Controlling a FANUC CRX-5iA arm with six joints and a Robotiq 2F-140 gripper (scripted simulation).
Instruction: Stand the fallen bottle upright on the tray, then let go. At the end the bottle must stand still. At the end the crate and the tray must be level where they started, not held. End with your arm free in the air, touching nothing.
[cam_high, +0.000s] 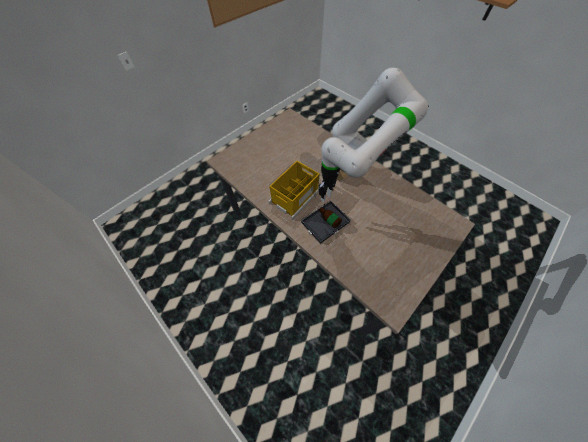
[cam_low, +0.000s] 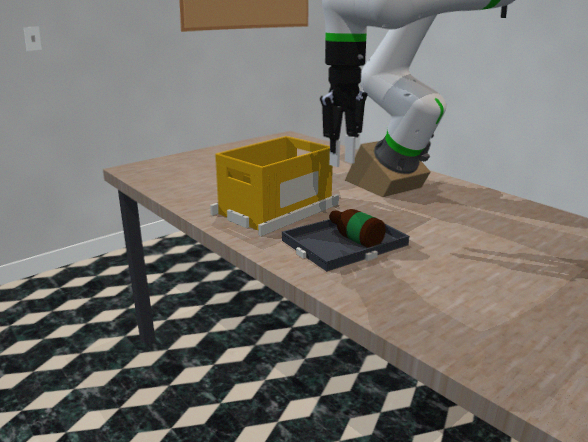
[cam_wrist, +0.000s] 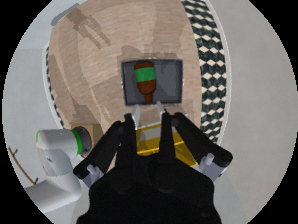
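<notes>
The bottle is 50 mm to the left of my hand and 180 mm below it. From my hand the other things lie so: yellow crate: 20 mm ahead, 240 mm to the right, 130 mm below; then dark grey tray: 30 mm ahead, 50 mm to the left, 210 mm below.
</notes>
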